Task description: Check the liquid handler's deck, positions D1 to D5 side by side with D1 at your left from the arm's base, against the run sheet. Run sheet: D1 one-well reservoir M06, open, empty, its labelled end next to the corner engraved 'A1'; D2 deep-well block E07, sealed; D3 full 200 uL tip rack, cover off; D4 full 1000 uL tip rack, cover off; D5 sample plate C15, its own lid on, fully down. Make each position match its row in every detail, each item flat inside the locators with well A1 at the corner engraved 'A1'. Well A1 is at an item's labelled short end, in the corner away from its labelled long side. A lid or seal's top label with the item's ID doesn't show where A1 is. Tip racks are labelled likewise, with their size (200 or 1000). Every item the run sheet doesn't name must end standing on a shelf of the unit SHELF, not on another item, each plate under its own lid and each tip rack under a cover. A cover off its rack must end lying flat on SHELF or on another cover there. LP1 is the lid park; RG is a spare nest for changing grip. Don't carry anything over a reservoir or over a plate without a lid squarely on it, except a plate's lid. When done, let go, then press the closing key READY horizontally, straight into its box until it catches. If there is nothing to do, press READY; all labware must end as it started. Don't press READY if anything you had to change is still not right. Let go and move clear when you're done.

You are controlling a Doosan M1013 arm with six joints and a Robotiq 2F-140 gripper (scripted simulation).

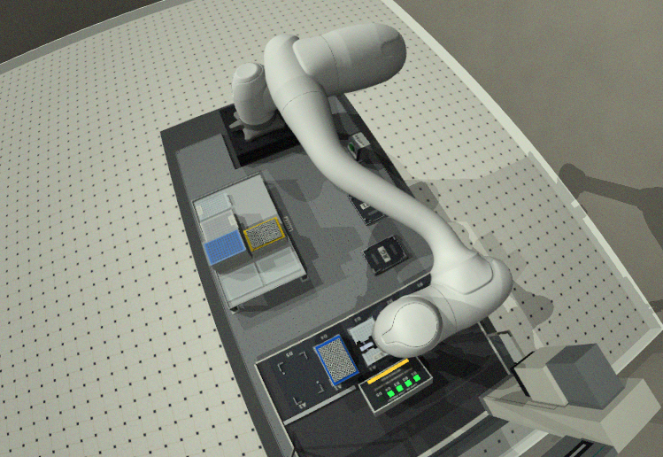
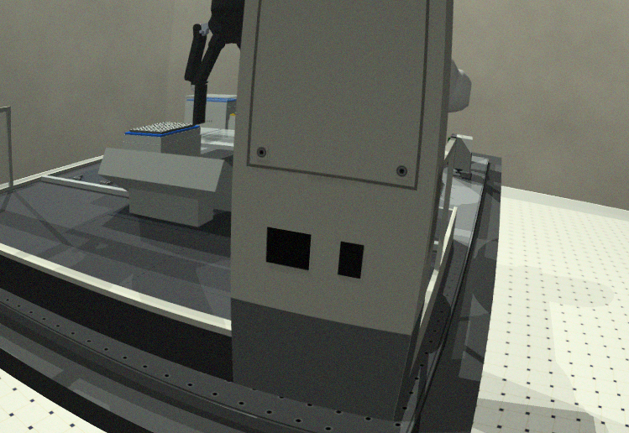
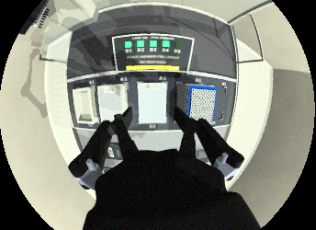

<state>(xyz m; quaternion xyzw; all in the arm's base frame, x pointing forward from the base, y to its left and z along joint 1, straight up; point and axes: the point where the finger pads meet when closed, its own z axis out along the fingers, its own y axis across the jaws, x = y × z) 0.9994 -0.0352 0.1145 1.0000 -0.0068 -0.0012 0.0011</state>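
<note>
Now: the flat lid 120 mm below my hand. From my hand the other things lie so: sealed deep-well block (120 mm to the left, 110 mm below); then white well plate (120 mm below); then blue-rimmed tip rack (120 mm to the right, 60 mm below, 10 mm ahead).
</note>
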